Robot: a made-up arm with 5 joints.
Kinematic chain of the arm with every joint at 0, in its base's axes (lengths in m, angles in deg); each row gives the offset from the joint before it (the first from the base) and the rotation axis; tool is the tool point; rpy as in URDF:
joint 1: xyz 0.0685 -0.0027 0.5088 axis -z
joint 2: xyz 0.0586 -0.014 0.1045 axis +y
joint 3: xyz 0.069 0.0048 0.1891 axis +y
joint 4: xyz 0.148 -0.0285 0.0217 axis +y
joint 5: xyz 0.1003 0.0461 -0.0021 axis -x
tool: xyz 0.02 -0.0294 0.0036 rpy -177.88 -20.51 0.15
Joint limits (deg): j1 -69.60..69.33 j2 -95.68..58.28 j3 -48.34..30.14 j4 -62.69..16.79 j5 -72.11..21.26
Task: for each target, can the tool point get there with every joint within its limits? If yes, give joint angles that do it. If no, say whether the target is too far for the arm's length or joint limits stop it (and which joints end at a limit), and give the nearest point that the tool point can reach.
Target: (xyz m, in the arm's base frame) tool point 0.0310 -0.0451 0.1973
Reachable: no: joint limits stop it (at a limit: joint 1, joint 2, joint 3, joint 4, joint 5) | nearest point 0.1431 -0.2118 0.3982 | short by 0.284 m
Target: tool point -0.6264 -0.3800 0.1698
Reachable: no: too far | nearest point -0.2579 -0.1799 0.6679 | short by 0.651 m
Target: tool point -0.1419 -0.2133 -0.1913
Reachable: no: too far | nearest point 0.1387 -0.2485 0.3893 | short by 0.646 m
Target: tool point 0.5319 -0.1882 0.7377
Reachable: yes | joints 20.41 37.31 -28.39 -28.04 -52.78
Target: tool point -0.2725 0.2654 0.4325
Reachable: no: joint limits stop it (at a limit: joint 2, joint 3, joint 4, joint 5) | nearest point -0.2235 0.2269 0.6679 | short by 0.244 m
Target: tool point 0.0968 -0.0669 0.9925
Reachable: yes | joints 55.54 -60.46 21.41 -42.73 -50.86
